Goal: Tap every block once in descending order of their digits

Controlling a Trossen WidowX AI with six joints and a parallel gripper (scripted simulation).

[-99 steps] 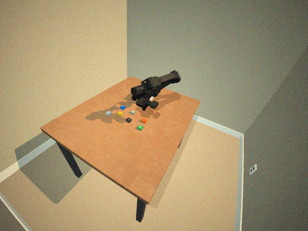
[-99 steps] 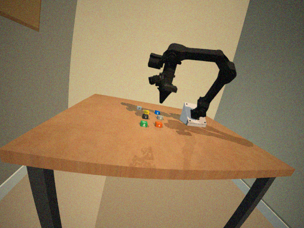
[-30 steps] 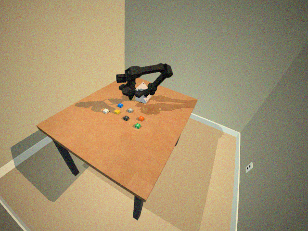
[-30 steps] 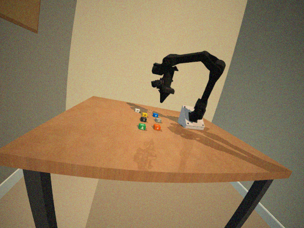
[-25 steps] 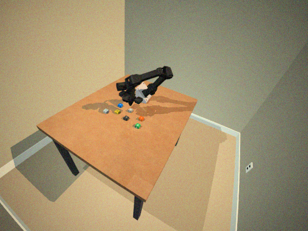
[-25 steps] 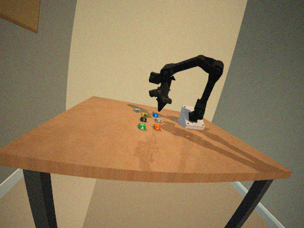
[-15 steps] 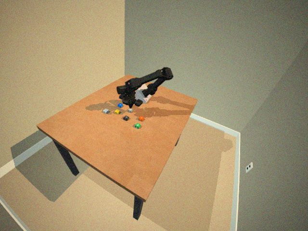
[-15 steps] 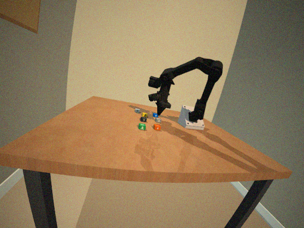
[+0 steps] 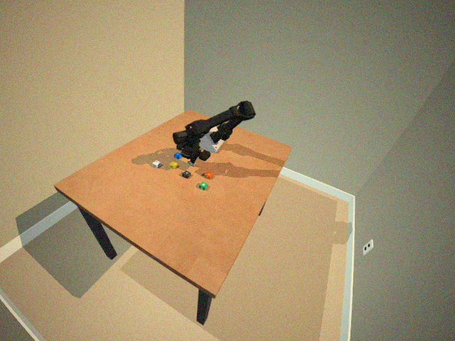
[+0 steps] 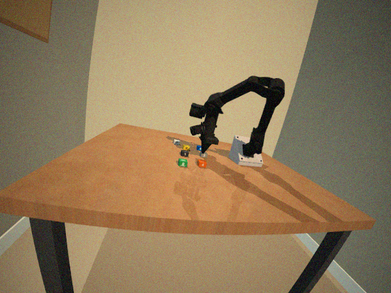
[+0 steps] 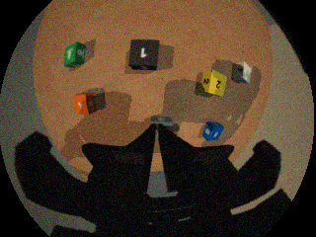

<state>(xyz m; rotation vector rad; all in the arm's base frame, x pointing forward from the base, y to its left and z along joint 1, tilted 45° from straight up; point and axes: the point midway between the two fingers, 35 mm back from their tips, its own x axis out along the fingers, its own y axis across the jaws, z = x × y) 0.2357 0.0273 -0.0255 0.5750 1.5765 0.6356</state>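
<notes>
The grey block is 10 mm to the right of my gripper tip, 10 mm below it and 10 mm behind it. Also, from my gripper tip: yellow block 80 mm to the right, 70 mm ahead, 10 mm below; black block 90 mm ahead, 20 mm to the left, 10 mm below; blue block 120 mm to the right, 10 mm below, 10 mm behind.
</notes>
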